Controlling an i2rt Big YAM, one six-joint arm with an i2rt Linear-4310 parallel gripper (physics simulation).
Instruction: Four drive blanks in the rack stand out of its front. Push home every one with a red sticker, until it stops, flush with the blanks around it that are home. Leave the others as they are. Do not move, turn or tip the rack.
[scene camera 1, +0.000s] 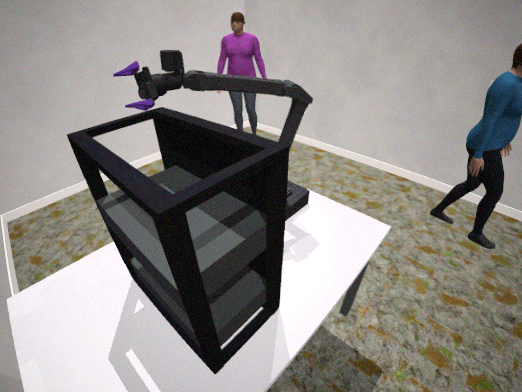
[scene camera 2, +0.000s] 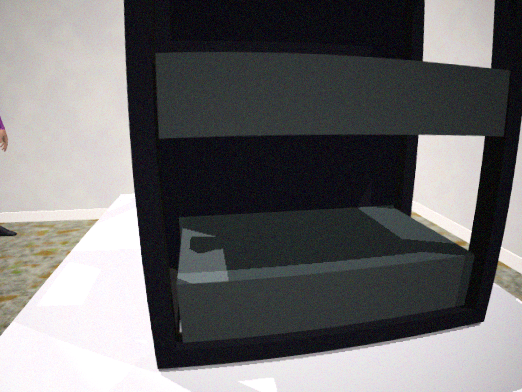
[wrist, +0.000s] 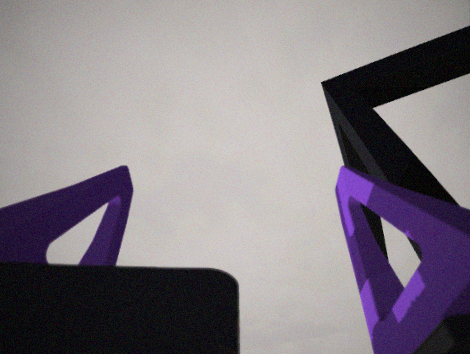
Observation:
In view: my gripper (scene camera 1: 119, 90) and a black rack (scene camera 2: 274, 156).
The black rack also shows in scene camera 1 (scene camera 1: 204, 239) and in the wrist view (wrist: 367, 143). My gripper also shows in the wrist view (wrist: 234, 177).

